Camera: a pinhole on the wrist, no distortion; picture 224 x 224 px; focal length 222.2 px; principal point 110.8 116.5 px. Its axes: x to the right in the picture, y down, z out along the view. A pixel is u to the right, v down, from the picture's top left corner.
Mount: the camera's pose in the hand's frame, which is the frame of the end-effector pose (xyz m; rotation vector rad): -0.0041 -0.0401 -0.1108 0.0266 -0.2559 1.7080
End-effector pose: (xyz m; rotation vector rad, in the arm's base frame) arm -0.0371 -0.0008 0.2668 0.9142 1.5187 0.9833
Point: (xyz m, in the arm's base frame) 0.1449 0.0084 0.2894
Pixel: 211 90
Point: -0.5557 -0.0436 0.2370
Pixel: behind the camera
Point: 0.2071 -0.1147 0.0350
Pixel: 37 130
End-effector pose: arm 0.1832 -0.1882 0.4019 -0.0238 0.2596 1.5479
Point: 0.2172 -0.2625 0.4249
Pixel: 178 204
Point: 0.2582 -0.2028 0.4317
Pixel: 107 111
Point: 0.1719 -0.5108 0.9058
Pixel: outside the picture
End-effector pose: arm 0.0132 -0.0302 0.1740 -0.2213 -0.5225 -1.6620
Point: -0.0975 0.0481 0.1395
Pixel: 41 190
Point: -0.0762 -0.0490 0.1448
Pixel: 19 47
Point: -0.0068 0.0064 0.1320
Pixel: 183 179
